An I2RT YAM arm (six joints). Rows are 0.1 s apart.
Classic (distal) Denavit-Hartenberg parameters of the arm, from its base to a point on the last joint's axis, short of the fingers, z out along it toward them. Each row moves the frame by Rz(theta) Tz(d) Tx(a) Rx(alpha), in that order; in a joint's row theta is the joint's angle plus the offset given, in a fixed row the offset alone. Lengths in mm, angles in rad.
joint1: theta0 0  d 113.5  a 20  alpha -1.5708
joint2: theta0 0  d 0  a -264  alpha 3.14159
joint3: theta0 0.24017  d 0  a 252.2  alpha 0
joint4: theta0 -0.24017  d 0  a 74  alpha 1.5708
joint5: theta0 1.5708  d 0  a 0  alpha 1.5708
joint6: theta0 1.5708  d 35.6  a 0  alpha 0
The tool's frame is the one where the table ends.
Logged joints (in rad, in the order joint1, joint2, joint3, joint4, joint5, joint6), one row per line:
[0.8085, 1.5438, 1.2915, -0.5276, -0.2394, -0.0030]
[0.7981, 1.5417, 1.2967, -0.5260, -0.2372, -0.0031]
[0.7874, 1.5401, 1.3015, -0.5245, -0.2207, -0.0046]
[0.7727, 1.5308, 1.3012, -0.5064, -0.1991, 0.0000]
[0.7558, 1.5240, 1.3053, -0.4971, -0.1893, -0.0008]
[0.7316, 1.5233, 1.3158, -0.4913, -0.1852, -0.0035]
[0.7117, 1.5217, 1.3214, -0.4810, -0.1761, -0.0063]
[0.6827, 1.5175, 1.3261, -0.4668, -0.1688, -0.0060]
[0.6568, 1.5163, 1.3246, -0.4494, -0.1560, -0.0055]
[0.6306, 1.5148, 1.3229, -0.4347, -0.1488, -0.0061]
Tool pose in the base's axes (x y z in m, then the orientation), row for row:
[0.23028, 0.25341, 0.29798, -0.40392, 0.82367, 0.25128, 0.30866]
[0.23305, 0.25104, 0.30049, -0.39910, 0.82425, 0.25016, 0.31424]
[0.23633, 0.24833, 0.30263, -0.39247, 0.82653, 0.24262, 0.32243]
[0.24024, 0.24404, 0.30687, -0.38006, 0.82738, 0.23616, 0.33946]
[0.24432, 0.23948, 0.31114, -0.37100, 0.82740, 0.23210, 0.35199]
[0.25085, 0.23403, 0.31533, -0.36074, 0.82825, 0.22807, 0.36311]
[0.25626, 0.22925, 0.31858, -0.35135, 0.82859, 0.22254, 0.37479]
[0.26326, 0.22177, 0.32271, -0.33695, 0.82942, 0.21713, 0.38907]
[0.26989, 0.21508, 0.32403, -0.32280, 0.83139, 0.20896, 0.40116]
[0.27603, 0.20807, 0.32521, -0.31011, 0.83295, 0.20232, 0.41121]
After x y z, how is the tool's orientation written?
As a quaternion, x y z w.
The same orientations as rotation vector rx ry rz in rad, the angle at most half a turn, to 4 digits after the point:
[-1.0676, 2.1770, 0.6642]
[-1.0520, 2.1726, 0.6594]
[-1.0303, 2.1698, 0.6369]
[-0.9895, 2.1541, 0.6148]
[-0.9601, 2.1412, 0.6006]
[-0.9286, 2.1320, 0.5871]
[-0.8994, 2.1211, 0.5697]
[-0.8568, 2.1090, 0.5521]
[-0.8162, 2.1021, 0.5283]
[-0.7804, 2.0962, 0.5092]

